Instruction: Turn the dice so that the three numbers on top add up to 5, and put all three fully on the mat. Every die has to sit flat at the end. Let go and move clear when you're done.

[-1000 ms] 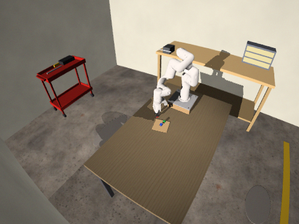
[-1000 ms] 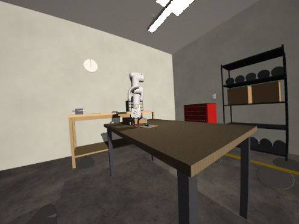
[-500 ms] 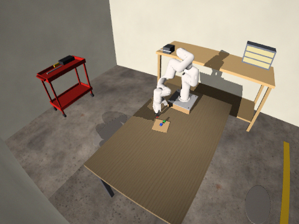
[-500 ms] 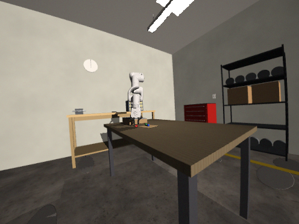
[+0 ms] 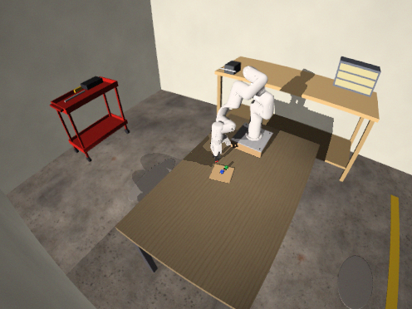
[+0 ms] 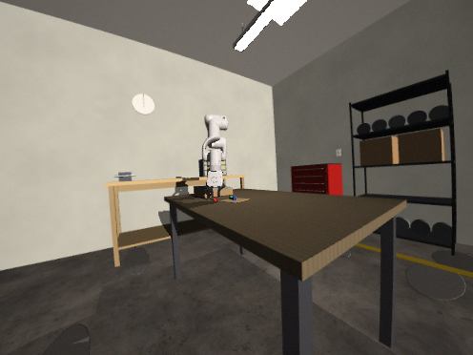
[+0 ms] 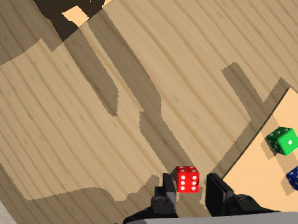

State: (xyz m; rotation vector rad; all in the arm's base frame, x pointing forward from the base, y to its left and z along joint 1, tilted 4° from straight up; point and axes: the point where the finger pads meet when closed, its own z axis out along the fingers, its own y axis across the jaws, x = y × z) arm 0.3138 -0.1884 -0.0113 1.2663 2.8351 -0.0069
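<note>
Right now the red die is 4 cm below my hand. From my hand the other things lie so: tan mat (9 cm ahead, 8 cm to the left, 4 cm below); then blue die (9 cm ahead, 8 cm to the left, 3 cm below); then green die (4 cm ahead, 10 cm to the left, 3 cm below).
</note>
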